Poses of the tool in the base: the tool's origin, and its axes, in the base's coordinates. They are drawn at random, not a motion.
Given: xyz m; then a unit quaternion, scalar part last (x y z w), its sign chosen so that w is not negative.
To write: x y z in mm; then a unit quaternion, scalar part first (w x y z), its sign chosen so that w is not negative. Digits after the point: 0 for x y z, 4 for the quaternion.
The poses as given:
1: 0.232 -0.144 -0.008 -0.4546 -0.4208 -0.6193 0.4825
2: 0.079 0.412 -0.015 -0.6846 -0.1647 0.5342 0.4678
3: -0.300 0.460 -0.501 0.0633 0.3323 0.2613 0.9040
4: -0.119 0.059 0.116 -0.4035 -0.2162 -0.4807 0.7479
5: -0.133 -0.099 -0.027 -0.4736 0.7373 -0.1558 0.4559
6: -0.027 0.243 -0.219 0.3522 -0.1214 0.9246 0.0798
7: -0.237 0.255 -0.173 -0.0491 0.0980 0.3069 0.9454
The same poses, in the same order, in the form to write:
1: 232 -144 -8 0.4825 -0.4546 -0.4208 -0.6193
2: 79 412 -15 0.4678 -0.6846 -0.1647 0.5342
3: -300 460 -501 0.9040 0.0633 0.3323 0.2613
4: -119 59 116 0.7479 -0.4035 -0.2162 -0.4807
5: -133 -99 -27 0.4559 -0.4736 0.7373 -0.1558
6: -27 243 -219 0.0798 0.3522 -0.1214 0.9246
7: -237 255 -173 0.9454 -0.0491 0.0980 0.3069
